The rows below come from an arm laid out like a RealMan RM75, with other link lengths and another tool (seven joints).
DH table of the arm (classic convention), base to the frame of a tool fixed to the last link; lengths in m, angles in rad. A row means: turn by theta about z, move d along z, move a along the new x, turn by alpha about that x. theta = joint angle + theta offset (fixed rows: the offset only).
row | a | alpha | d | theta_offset
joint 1 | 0 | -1.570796 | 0.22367 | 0
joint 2 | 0 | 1.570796 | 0 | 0
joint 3 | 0 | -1.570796 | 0.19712 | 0
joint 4 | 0 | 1.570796 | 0 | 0
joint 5 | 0 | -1.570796 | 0.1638 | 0
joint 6 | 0 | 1.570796 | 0 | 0
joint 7 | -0.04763 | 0.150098 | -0.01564 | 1.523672
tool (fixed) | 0 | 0 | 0.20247 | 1.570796
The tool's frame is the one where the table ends.
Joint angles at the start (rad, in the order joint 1, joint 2, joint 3, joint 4, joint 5, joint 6, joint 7): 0.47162 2.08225 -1.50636 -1.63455 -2.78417 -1.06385 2.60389
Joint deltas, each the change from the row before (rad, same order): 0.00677 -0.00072 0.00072 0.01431 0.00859 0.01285 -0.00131; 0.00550 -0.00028 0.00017 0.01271 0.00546 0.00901 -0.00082; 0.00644 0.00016 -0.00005 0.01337 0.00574 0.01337 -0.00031; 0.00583 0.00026 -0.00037 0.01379 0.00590 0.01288 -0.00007; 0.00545 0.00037 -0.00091 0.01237 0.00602 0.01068 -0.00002
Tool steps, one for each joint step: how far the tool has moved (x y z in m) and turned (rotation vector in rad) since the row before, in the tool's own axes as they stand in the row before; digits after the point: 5 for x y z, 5 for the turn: 0.00168 -0.00046 0.00202 0.00407 0.00732 0.00269; 0.00080 -0.00057 0.00184 0.00375 0.00315 0.00188; 0.00173 -0.00040 0.00187 0.00225 0.00720 0.00253; 0.00131 -0.00061 0.00199 0.00305 0.00600 0.00314; 0.00123 -0.00092 0.00187 0.00411 0.00515 0.00260
